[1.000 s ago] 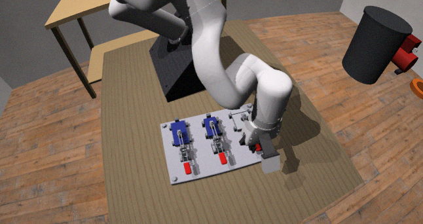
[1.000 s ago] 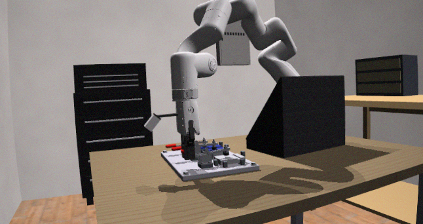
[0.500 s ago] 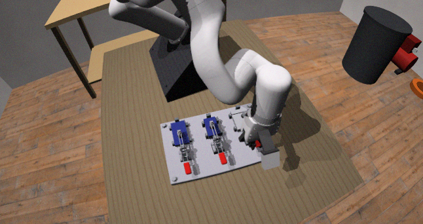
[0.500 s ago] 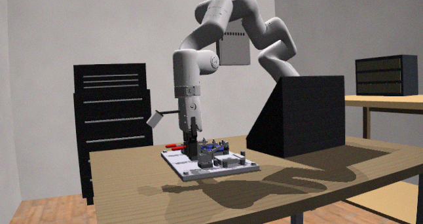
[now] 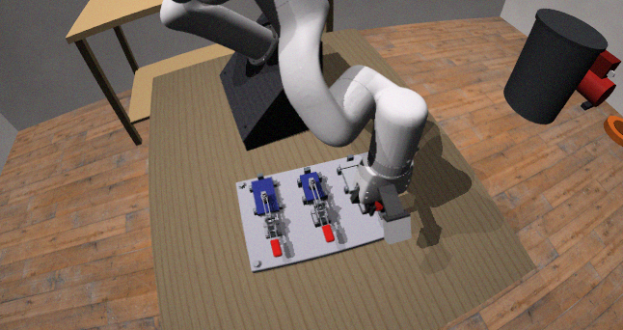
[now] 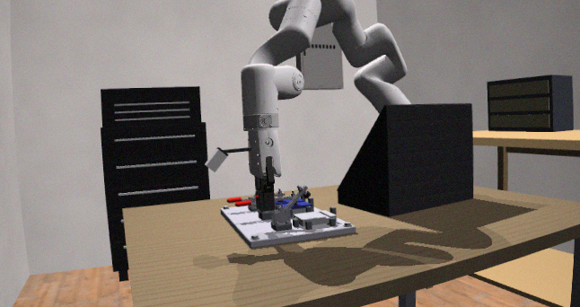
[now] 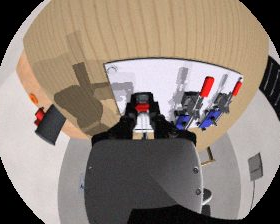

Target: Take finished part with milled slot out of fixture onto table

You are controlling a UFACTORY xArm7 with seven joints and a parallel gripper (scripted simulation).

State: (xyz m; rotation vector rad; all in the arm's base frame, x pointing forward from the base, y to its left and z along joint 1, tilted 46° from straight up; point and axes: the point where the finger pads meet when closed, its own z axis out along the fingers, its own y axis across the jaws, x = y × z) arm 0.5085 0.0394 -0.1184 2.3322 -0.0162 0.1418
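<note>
Right now the grey finished part is 120 mm behind my hand, 50 mm below it and 10 mm to the left of it. Also, from my hand: grey fixture plate (110 mm to the right, 70 mm below, 70 mm behind).
</note>
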